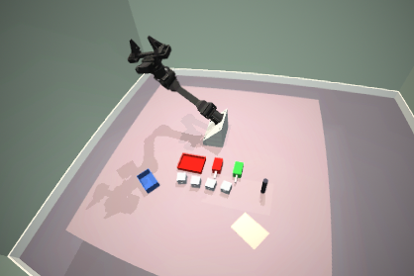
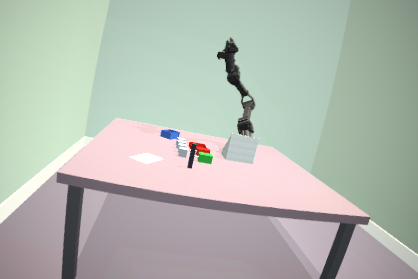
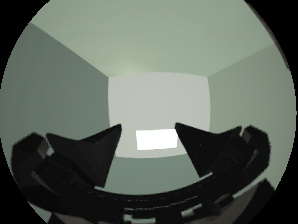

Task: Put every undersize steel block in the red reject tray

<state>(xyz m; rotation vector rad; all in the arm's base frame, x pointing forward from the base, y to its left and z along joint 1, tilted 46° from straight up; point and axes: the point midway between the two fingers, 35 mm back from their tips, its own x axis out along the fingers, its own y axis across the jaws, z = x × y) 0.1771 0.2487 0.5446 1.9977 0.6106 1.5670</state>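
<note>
Right now my gripper tip is 9 cm short of the green GO gauge, 38 cm to the right of it and 69 cm above it. Also, from my gripper tip: blue tray (24 cm ahead, 8 cm to the right, 70 cm below); small red piece (9 cm ahead, 26 cm to the left, 69 cm below); cream sheet (36 cm ahead, 49 cm to the left, 71 cm below).
</note>
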